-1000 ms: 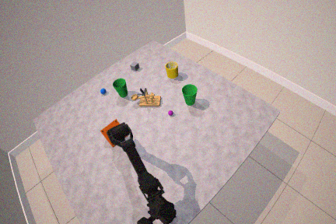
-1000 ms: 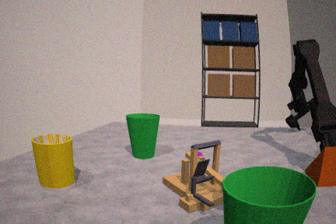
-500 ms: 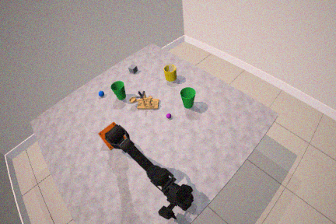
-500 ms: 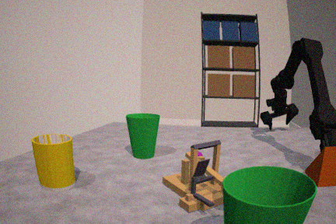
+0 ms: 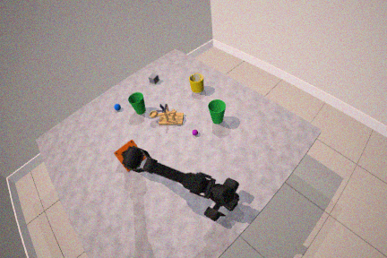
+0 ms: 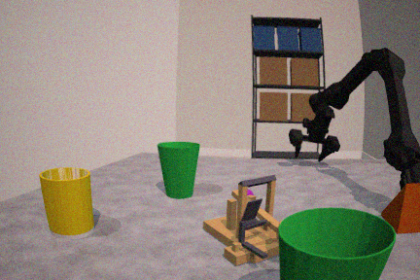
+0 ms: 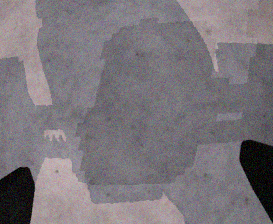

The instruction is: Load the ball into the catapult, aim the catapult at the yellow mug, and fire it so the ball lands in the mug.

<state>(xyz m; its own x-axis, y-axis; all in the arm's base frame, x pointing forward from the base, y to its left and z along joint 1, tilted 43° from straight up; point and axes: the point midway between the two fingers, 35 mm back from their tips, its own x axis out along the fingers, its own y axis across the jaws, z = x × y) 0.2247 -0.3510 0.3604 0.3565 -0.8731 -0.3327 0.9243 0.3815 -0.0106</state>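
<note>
Now: gripper tip 62 cm to the right of the catapult upright frame, 7 cm short of it and 6 cm below it. From my gripper tip the other things lie so: wooden catapult: 65 cm to the left, 6 cm ahead, 3 cm above; then purple ball: 43 cm to the left, 13 cm ahead; then yellow mug: 71 cm to the left, 36 cm ahead, 1 cm above.
</note>
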